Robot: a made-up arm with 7 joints.
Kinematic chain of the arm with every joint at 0, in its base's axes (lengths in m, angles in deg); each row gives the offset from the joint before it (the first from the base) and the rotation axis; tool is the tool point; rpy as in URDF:
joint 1: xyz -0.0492 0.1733 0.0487 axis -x
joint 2: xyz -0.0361 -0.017 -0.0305 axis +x
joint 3: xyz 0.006 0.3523 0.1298 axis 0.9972 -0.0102 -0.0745
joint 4: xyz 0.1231 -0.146 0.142 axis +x
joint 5: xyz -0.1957 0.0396 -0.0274 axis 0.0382 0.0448 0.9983
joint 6: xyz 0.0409 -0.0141 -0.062 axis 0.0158 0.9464 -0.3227
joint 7: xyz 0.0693 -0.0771 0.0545 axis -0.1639 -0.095 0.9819
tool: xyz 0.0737 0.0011 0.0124 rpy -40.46 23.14 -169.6
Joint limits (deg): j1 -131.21..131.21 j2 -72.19..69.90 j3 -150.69..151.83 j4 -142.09..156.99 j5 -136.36..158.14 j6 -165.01..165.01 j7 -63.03..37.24
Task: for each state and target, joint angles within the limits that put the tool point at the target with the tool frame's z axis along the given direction. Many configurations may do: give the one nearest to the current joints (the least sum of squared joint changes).
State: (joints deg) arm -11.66 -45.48 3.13 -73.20 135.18 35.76 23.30
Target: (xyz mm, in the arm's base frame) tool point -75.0 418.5 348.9 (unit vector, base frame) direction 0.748 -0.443 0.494
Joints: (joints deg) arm -49.74 -8.77 32.57 -32.84 98.89 15.71 -4.33
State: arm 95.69 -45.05 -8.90 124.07 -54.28 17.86 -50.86
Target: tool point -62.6 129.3 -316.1 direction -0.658 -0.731 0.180
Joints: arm 87.46 -38.02 29.16 149.13 -29.66 5.18 -28.62
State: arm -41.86 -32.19 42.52 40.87 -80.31 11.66 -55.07
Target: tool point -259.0 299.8 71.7 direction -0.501 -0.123 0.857
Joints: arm -35.02 -41.99 18.78 36.96 -70.26 5.47 -63.03
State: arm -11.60 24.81 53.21 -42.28 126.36 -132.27 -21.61
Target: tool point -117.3 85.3 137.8 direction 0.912 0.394 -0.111
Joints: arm -50.31 67.85 82.47 -19.01 99.27 -105.81 14.26
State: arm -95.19 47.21 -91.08 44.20 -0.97 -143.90 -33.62
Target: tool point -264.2 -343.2 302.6 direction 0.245 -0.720 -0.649
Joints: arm -86.83 40.32 -121.06 12.56 -18.00 -159.29 -47.96
